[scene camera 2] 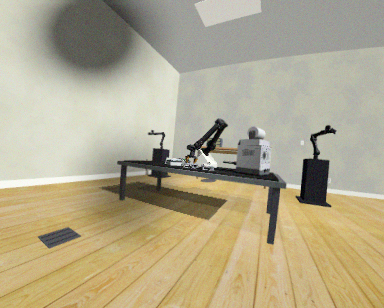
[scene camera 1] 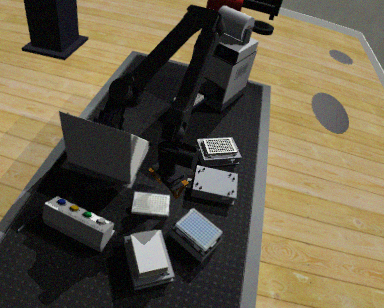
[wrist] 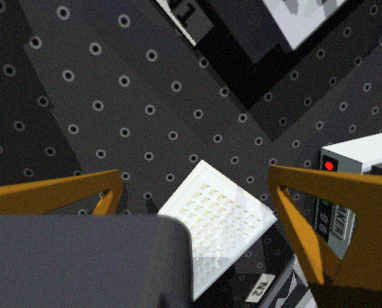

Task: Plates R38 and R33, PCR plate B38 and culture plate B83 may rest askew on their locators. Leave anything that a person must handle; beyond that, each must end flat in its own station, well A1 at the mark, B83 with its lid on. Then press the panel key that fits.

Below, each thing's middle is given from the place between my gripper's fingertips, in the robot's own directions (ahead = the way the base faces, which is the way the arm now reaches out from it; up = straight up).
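Shaker unit (wrist: pixel 335 224): 15 cm to the right of my hand, 13 cm ahead of it.
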